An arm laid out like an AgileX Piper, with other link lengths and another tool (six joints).
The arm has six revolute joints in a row. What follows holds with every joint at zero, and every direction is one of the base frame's.
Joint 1 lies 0.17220 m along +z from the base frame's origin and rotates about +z.
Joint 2 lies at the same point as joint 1 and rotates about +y.
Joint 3 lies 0.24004 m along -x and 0.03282 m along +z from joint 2 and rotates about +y.
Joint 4 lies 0.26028 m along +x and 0.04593 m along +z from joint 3 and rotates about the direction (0.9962, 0, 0.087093).
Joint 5 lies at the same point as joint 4 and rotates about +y.
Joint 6 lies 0.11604 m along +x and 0.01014 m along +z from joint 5 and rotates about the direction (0.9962, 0, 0.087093).
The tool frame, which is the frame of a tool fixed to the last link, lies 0.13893 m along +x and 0.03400 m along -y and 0.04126 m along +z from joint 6; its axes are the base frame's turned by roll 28.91, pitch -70.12 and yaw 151.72 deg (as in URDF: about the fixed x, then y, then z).
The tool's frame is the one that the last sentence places.
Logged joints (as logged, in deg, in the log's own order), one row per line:
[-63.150 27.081 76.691 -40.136 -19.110 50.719]
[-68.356 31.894 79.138 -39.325 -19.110 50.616]
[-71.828 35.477 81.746 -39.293 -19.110 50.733]
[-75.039 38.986 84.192 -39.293 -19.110 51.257]
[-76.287 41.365 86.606 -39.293 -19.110 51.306]
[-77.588 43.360 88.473 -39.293 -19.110 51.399]
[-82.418 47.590 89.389 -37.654 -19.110 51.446]
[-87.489 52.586 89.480 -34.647 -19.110 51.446]
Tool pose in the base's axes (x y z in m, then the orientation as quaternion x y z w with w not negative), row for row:
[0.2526 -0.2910 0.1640 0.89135 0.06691 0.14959 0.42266]
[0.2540 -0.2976 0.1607 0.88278 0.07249 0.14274 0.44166]
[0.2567 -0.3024 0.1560 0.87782 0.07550 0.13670 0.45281]
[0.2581 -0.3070 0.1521 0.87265 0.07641 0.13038 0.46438]
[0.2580 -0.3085 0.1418 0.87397 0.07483 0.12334 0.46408]
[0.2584 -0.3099 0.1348 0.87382 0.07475 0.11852 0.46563]
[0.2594 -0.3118 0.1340 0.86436 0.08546 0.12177 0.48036]
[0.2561 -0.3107 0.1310 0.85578 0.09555 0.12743 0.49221]
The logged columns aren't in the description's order. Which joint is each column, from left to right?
Columns, left to right: joint 4, joint 6, joint 2, joint 3, joint 1, joint 5.
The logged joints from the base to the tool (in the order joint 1, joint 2, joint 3, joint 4, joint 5, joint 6), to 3 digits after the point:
[-19.110 76.691 -40.136 -63.150 50.719 27.081]
[-19.110 79.138 -39.325 -68.356 50.616 31.894]
[-19.110 81.746 -39.293 -71.828 50.733 35.477]
[-19.110 84.192 -39.293 -75.039 51.257 38.986]
[-19.110 86.606 -39.293 -76.287 51.306 41.365]
[-19.110 88.473 -39.293 -77.588 51.399 43.360]
[-19.110 89.389 -37.654 -82.418 51.446 47.590]
[-19.110 89.480 -34.647 -87.489 51.446 52.586]

